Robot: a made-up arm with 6 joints. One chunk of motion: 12 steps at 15 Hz.
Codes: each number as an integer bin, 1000 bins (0 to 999) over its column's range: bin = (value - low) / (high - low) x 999, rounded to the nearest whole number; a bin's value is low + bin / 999 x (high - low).
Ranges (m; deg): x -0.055..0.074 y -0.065..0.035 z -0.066..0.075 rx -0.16..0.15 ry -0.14..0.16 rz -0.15..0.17
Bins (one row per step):
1: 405 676 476 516 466 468
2: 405 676 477 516 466 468
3: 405 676 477 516 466 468
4: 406 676 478 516 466 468
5: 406 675 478 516 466 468
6: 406 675 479 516 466 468
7: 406 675 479 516 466 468
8: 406 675 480 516 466 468
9: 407 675 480 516 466 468
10: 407 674 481 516 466 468
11: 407 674 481 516 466 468
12: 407 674 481 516 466 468
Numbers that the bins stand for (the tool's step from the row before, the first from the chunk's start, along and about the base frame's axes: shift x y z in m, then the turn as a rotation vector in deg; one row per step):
1: -0.00270 0.00267 0.00118 0.000 0.000 0.000
2: -0.00270 0.00267 0.00132 0.000 0.000 0.000
3: -0.00270 0.00267 0.00132 0.000 0.000 0.000
4: -0.00257 0.00267 0.00147 0.000 0.000 0.000
5: -0.00257 0.00257 0.00147 0.000 0.000 0.000
6: -0.00257 0.00257 0.00161 0.000 0.000 0.000
7: -0.00257 0.00257 0.00161 0.000 0.000 0.000
8: -0.00257 0.00257 0.00175 0.000 0.000 0.000
9: -0.00244 0.00257 0.00175 0.000 0.000 0.000
10: -0.00244 0.00247 0.00189 0.000 0.000 0.000
11: -0.00244 0.00247 0.00189 0.000 0.000 0.000
12: -0.00244 0.00247 0.00189 0.000 0.000 0.000

